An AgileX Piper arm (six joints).
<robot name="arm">
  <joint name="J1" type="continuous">
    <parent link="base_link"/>
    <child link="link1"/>
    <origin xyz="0 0 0.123" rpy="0 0 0"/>
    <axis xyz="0 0 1"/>
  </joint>
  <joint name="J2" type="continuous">
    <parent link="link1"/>
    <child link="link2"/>
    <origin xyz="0 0 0" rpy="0 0 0"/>
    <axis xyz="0 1 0"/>
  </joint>
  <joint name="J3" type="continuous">
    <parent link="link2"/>
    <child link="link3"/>
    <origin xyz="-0.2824 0 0.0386" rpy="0 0 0"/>
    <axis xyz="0 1 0"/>
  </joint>
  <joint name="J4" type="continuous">
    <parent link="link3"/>
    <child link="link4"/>
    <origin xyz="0.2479 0 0.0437" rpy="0 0 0"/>
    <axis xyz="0.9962 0 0.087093"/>
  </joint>
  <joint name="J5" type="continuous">
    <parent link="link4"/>
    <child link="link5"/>
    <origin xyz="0 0 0" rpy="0 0 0"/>
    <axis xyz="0 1 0"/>
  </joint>
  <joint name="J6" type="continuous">
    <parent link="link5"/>
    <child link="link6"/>
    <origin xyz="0.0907 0 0.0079" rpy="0 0 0"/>
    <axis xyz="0.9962 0 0.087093"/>
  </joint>
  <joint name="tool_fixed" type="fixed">
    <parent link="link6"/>
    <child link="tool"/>
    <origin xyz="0 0 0" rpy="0 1.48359 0"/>
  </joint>
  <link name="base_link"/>
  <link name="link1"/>
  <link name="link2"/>
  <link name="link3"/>
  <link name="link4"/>
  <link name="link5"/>
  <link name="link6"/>
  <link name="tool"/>
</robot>
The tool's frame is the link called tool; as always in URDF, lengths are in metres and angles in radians. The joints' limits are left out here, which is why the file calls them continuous.
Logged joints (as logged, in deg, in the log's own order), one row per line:
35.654 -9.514 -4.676 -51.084 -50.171 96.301
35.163 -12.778 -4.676 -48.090 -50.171 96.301
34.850 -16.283 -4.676 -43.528 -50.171 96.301
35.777 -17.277 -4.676 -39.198 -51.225 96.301
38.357 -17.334 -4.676 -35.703 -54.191 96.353
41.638 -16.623 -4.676 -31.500 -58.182 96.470
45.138 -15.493 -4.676 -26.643 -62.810 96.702
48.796 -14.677 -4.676 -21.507 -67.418 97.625
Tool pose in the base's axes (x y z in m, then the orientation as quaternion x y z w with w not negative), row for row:
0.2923 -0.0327 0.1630 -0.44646 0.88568 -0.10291 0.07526
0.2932 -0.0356 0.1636 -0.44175 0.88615 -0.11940 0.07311
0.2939 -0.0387 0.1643 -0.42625 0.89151 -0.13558 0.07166
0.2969 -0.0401 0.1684 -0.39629 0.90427 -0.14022 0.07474
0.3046 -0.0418 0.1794 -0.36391 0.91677 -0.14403 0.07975
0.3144 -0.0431 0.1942 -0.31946 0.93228 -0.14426 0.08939
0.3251 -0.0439 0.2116 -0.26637 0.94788 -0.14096 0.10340
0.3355 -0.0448 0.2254 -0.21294 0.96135 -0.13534 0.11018
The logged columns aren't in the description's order. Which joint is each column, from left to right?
Columns, left to right: J5, J4, J1, J6, J3, J2.
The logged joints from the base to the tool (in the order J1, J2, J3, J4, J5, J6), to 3 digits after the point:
-4.676 96.301 -50.171 -9.514 35.654 -51.084
-4.676 96.301 -50.171 -12.778 35.163 -48.090
-4.676 96.301 -50.171 -16.283 34.850 -43.528
-4.676 96.301 -51.225 -17.277 35.777 -39.198
-4.676 96.353 -54.191 -17.334 38.357 -35.703
-4.676 96.470 -58.182 -16.623 41.638 -31.500
-4.676 96.702 -62.810 -15.493 45.138 -26.643
-4.676 97.625 -67.418 -14.677 48.796 -21.507

